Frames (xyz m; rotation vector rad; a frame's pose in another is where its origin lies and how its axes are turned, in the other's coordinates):
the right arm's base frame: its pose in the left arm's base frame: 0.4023 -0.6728 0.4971 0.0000 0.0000 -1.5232
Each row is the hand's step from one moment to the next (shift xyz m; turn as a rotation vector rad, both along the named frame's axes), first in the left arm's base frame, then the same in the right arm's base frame.
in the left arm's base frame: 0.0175 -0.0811 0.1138 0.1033 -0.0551 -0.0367
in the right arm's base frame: 0.0818 0.0136 0.1138 0.0600 0.1006 -0.0367
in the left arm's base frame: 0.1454 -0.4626 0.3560 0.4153 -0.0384 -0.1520
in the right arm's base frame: 0.4690 0.1232 0.3560 0.0581 0.4130 -0.1520
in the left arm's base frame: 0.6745 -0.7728 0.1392 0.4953 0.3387 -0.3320
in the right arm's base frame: 0.8040 0.6370 0.1392 -0.3148 0.5109 -0.3320
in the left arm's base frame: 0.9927 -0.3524 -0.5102 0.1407 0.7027 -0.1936
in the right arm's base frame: 0.3992 0.9748 -0.5102 -0.6952 0.1740 -0.1936
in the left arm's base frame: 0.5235 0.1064 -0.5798 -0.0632 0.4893 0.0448
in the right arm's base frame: -0.0814 0.5280 -0.5798 -0.4918 -0.0398 0.0448
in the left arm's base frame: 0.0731 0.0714 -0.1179 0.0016 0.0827 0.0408
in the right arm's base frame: -0.0678 0.0764 -0.1179 -0.0825 0.0055 0.0408
